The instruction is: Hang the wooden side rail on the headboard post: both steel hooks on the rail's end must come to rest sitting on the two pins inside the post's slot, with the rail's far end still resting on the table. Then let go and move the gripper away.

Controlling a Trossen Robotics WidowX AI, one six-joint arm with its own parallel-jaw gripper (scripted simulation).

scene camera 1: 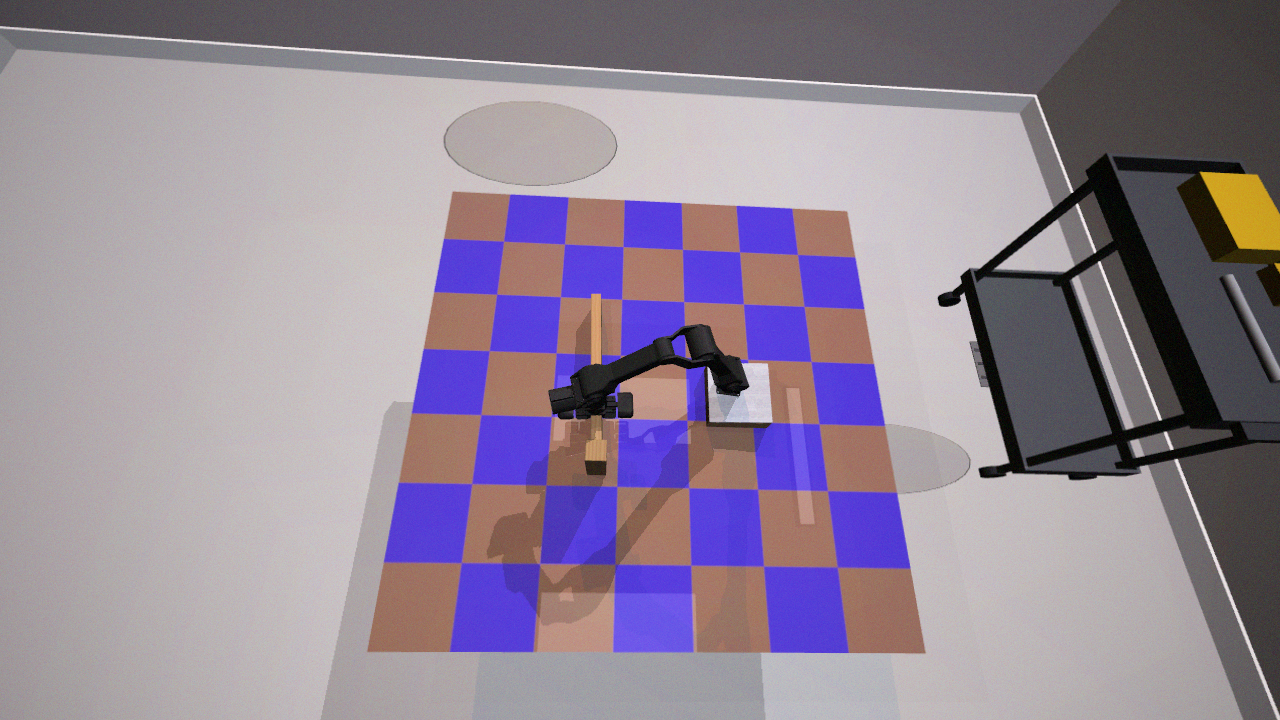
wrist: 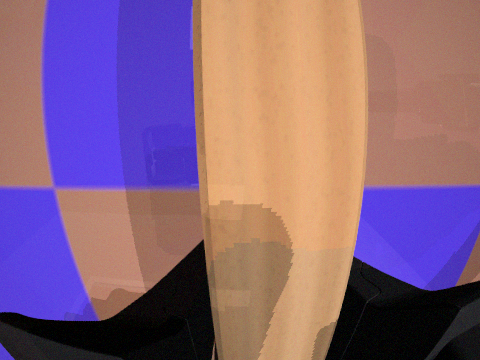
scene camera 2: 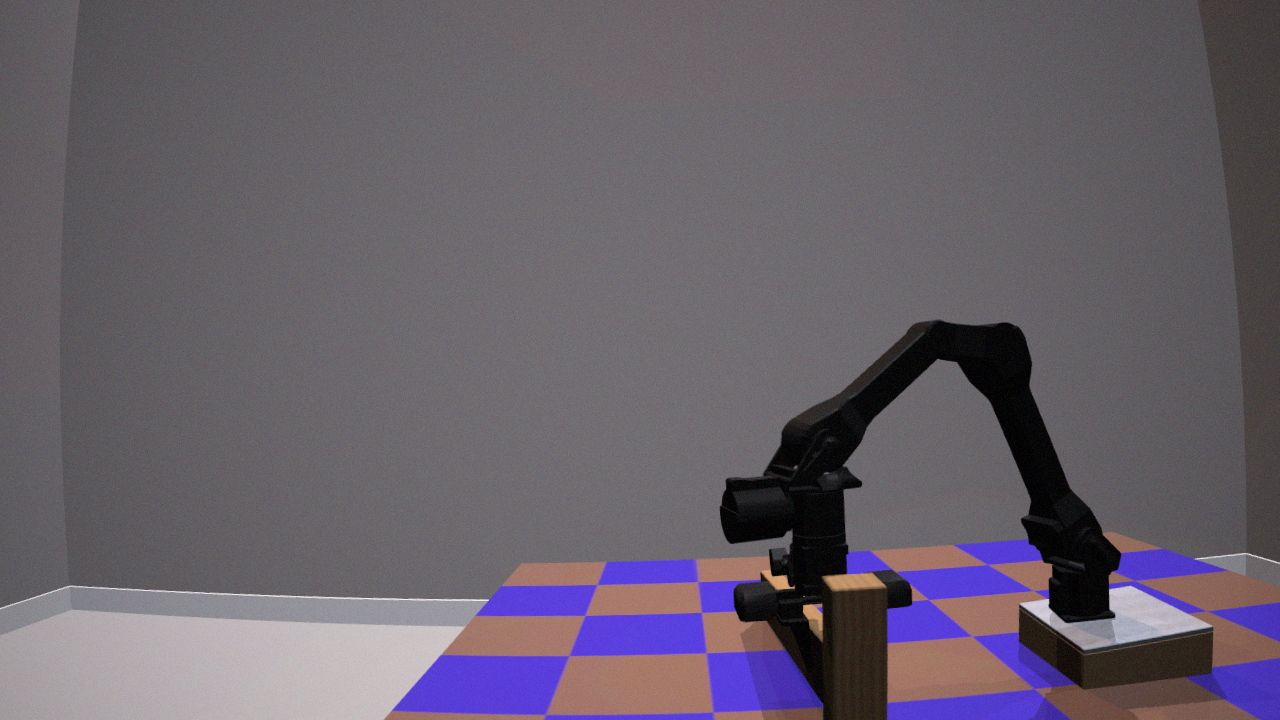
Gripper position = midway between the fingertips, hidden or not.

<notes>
In view: the gripper [scene camera 2: 824, 670], a wooden side rail [scene camera 2: 785, 635] and a wooden headboard post [scene camera 1: 595, 450].
The wooden side rail also shows in scene camera 1 [scene camera 1: 596, 309] and in the wrist view [wrist: 281, 101]. The gripper shows as well in scene camera 1 [scene camera 1: 596, 415] and in the wrist view [wrist: 256, 241].
</notes>
